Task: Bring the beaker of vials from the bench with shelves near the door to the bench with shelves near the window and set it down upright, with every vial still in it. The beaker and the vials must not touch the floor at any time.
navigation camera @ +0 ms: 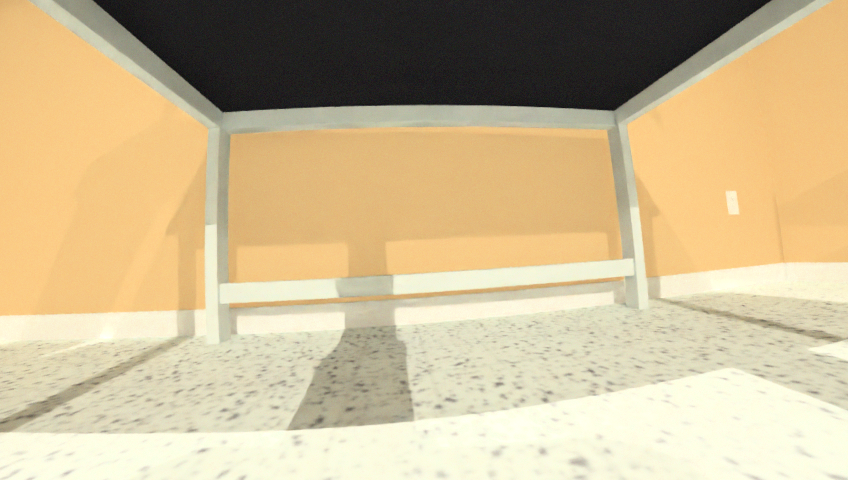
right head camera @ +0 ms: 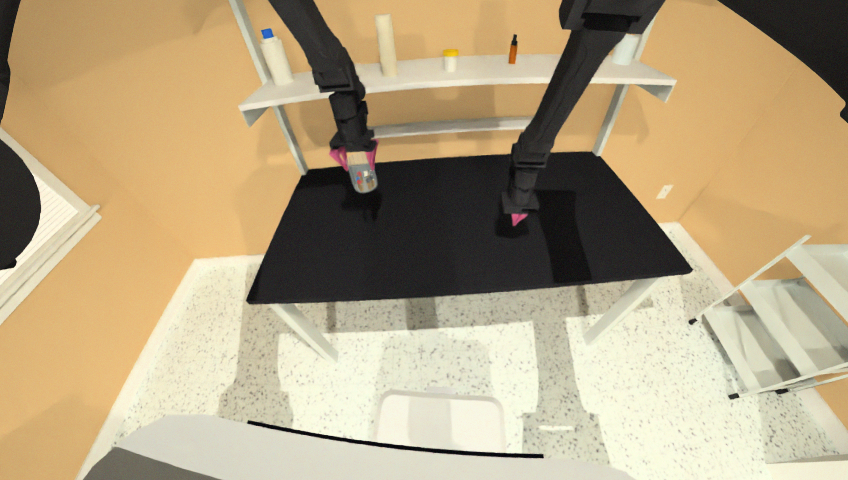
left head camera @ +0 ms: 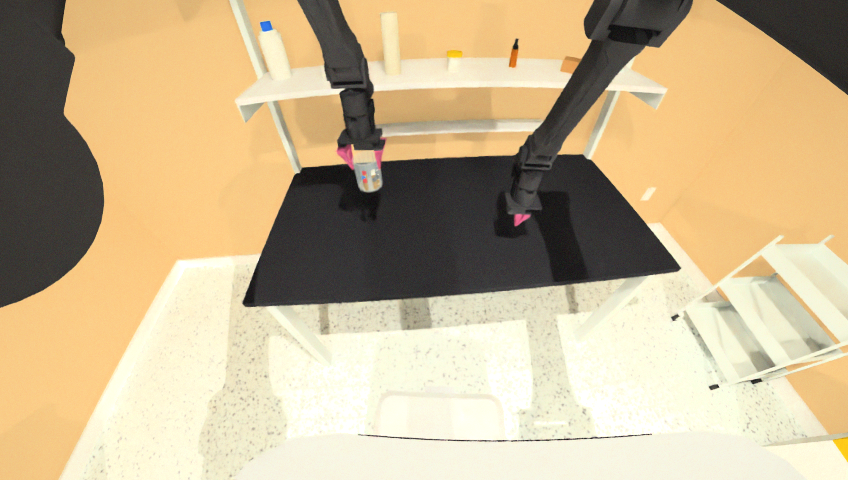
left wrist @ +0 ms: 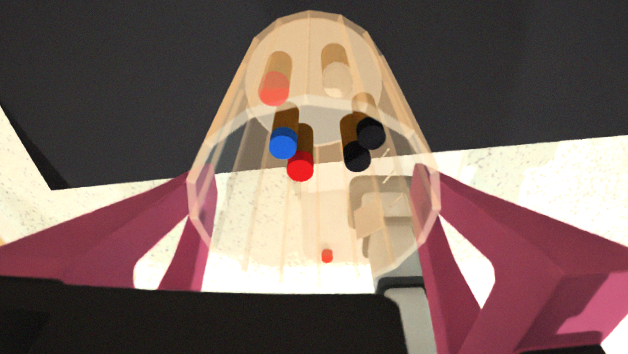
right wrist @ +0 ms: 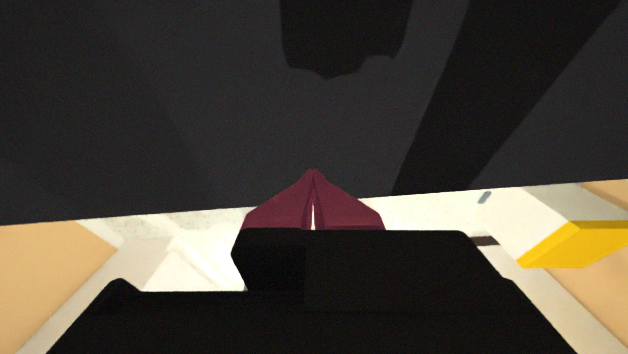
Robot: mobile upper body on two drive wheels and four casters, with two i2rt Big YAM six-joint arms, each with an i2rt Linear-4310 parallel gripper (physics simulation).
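A clear beaker [left head camera: 368, 176] [right head camera: 363, 177] [left wrist: 315, 200] holds several vials with red, blue, black and pale caps. My left gripper [left head camera: 363, 159] [right head camera: 355, 159] [left wrist: 313, 178] is shut on the beaker near its rim, one finger on each side. The beaker hangs above the left back part of the black bench top [left head camera: 434, 237] [right head camera: 440, 237], apart from its shadow, roughly upright in the head views. My right gripper [left head camera: 520, 220] [right head camera: 518, 219] [right wrist: 313, 175] is shut with its fingertips together and holds nothing; it is over the right part of the bench top.
A white shelf [left head camera: 482, 74] [right head camera: 484, 71] above the bench's back edge bears a blue-capped bottle [left head camera: 274, 53] [right head camera: 276, 59], a tall cream cylinder [left head camera: 390, 44] [right head camera: 385, 46], a yellow-capped jar [left head camera: 454, 61] and an orange bottle [left head camera: 513, 54]. A white cart [left head camera: 740, 270] stands at the right. A window with blinds [right head camera: 41, 184] shows at the far left.
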